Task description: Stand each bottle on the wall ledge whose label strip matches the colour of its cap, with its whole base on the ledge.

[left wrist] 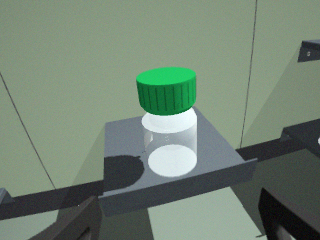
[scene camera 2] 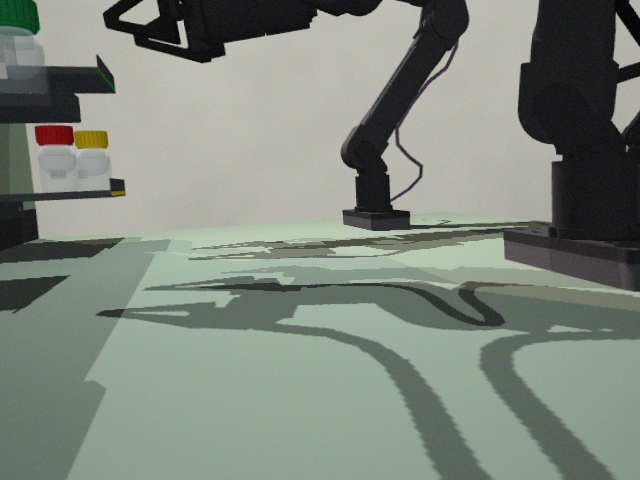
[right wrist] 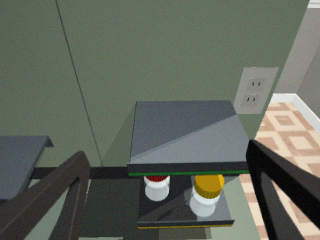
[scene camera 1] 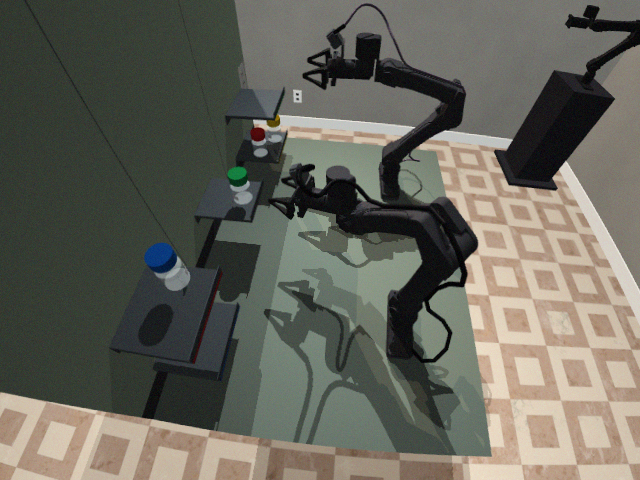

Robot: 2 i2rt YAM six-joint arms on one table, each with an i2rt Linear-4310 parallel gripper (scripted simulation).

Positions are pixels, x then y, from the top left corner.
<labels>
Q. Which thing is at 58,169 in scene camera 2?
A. A red-capped bottle.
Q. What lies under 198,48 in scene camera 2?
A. My left gripper.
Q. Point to a yellow-capped bottle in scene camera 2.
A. At 94,165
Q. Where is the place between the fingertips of my right gripper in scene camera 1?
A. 304,67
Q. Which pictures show the blue-capped bottle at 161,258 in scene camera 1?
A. Scene camera 1 only.
</labels>
